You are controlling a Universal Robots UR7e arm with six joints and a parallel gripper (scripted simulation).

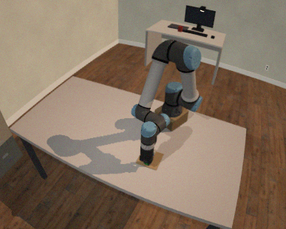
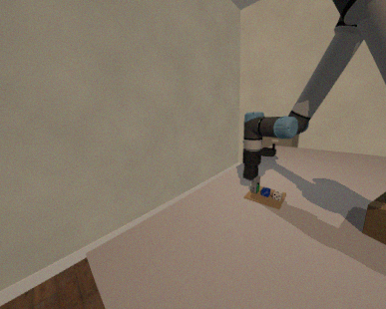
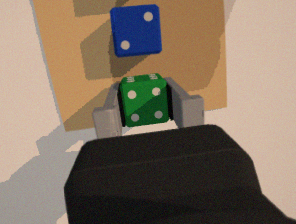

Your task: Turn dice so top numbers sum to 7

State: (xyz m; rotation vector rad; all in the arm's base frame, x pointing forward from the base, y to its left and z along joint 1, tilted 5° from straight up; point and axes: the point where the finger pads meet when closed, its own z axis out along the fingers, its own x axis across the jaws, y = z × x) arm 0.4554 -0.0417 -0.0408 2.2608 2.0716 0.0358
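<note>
Right now the green die is right at my hand. Also, from my hand: white die: 90 mm behind, 10 mm to the left, 10 mm below; blue die: 50 mm behind, 10 mm below; tan mat: 50 mm behind, 30 mm below.
</note>
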